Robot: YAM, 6 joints.
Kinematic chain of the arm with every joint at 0, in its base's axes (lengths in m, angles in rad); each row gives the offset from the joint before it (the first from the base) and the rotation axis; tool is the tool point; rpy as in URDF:
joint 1: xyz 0 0 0.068 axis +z
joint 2: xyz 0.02 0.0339 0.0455 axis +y
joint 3: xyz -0.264 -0.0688 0 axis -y
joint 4: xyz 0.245 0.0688 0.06 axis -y
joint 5: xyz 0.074 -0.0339 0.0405 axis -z
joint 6: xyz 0.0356 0 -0.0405 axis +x
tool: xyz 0 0 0 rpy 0 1.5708 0
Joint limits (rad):
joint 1: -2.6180..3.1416
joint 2: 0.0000..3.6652
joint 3: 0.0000..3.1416
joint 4: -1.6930..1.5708
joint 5: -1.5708..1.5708
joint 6: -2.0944..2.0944
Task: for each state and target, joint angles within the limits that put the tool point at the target. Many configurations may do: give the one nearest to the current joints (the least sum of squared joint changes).
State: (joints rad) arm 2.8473 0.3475 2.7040 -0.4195 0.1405 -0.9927
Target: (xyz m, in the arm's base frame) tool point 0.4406 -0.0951 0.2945
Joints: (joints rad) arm 2.9164 0.0000 2.5907 -1.3315 0.1608 -0.9927
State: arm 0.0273 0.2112 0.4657 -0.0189 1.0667 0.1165
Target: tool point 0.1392 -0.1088 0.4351
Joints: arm -0.4921 0.8732 1.0096 0.1528 1.0088 0.1165
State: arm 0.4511 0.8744 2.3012 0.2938 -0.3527 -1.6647
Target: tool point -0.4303 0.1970 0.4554
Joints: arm -0.3954 0.2964 2.3377 0.3303 -0.4683 -1.6647
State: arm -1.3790 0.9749 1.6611 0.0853 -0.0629 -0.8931
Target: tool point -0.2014 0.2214 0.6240
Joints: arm -0.8329 0.6876 2.3324 0.2739 0.0017 -0.8931
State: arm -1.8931 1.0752 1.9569 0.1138 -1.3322 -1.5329
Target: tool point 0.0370 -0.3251 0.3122
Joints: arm -1.5637 1.4991 1.1447 -0.0986 -1.3460 -1.5329
